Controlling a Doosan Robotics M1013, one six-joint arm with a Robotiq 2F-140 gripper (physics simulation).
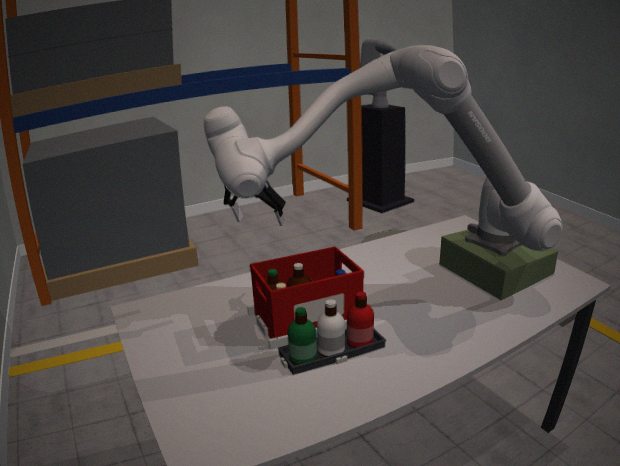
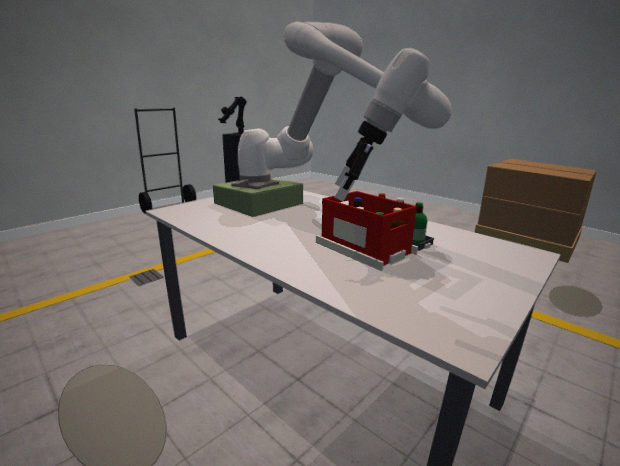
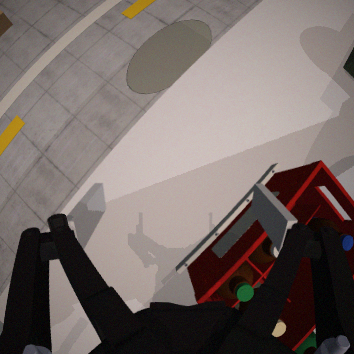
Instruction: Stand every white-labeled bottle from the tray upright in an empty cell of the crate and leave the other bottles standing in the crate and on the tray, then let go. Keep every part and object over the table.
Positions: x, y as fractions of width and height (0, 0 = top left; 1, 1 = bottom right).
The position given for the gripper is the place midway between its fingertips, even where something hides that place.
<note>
In view: the gripper (image 2: 0.55, 0.41), a green bottle (image 1: 0.49, 0.74), a red bottle (image 1: 0.58, 0.68) and a green-capped brown bottle (image 3: 0.67, 0.81).
The gripper shows as well in image 1 (image 1: 0.42, 0.47) and in image 3 (image 3: 0.50, 0.56).
</note>
